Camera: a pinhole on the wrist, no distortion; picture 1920 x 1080 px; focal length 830.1 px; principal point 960.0 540.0 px. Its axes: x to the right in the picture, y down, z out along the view. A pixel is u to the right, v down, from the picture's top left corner.
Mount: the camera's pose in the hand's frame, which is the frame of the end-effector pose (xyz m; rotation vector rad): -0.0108 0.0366 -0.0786 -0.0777 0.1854 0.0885
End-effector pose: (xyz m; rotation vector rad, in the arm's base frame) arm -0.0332 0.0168 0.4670 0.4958 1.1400 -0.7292
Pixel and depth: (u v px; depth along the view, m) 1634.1 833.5 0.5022
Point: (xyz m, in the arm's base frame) 0.4929 -0.1351 0.1466
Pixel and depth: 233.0 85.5 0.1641
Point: -0.0237 -0.0666 0.6141
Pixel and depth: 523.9 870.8 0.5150
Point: 0.4065 -0.0717 0.8172
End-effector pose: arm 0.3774 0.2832 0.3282 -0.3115 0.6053 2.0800
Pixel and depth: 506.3 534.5 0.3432
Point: 0.4127 0.3223 0.6490
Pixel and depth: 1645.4 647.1 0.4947
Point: -0.0237 0.7122 0.4487
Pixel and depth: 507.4 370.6 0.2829
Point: 0.4453 0.3353 0.5678
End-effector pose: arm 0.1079 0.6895 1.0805 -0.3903 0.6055 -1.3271
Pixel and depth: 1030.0 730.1 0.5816
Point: 0.5875 0.5758 1.2971
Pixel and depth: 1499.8 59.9 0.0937
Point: 0.1167 0.6191 1.0741
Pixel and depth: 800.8 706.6 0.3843
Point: 0.4026 0.7172 1.2429
